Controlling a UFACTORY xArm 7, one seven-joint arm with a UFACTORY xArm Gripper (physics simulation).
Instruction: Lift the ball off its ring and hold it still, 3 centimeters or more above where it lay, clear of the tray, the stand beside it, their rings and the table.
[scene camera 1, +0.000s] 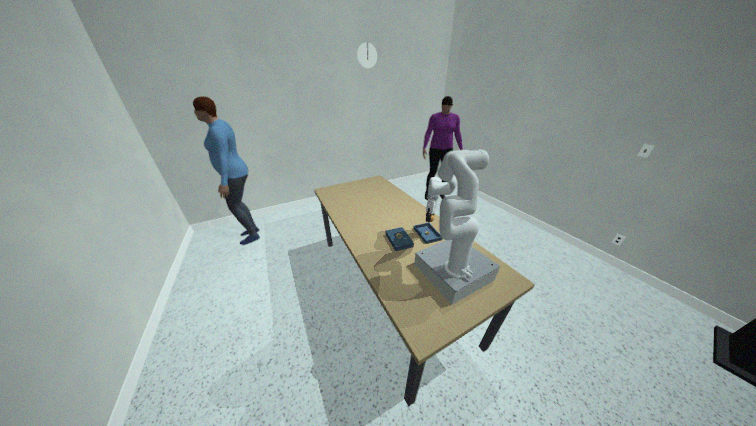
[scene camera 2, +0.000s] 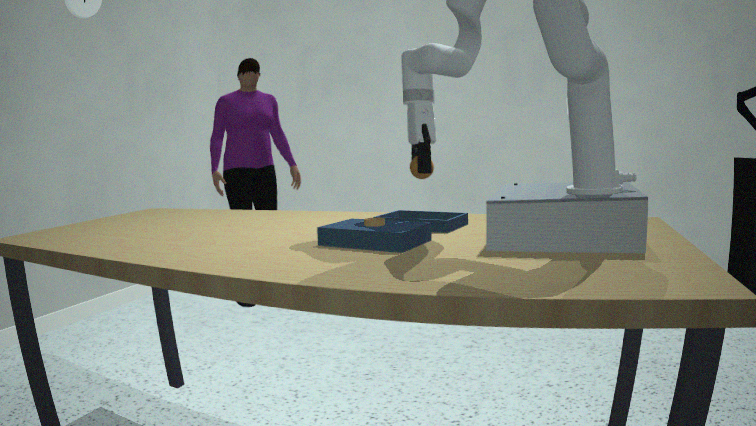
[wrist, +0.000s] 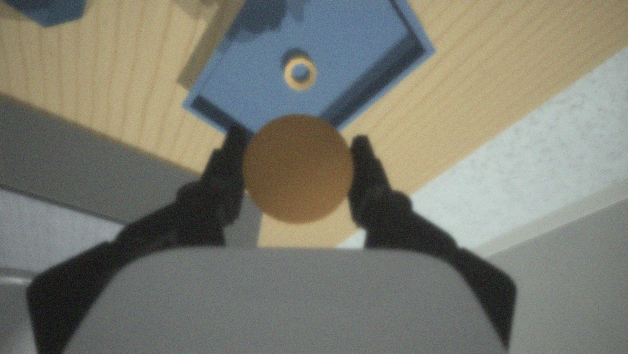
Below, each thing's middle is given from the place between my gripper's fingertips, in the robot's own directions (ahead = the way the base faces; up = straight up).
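Labels:
Relative to the orange ball (wrist: 298, 169), my gripper is 10 mm below. Blue tray (scene camera 2: 442, 222): 110 mm below my gripper. Blue stand (scene camera 2: 378, 234): 100 mm below my gripper, 220 mm to the left of it and 60 mm ahead of it.

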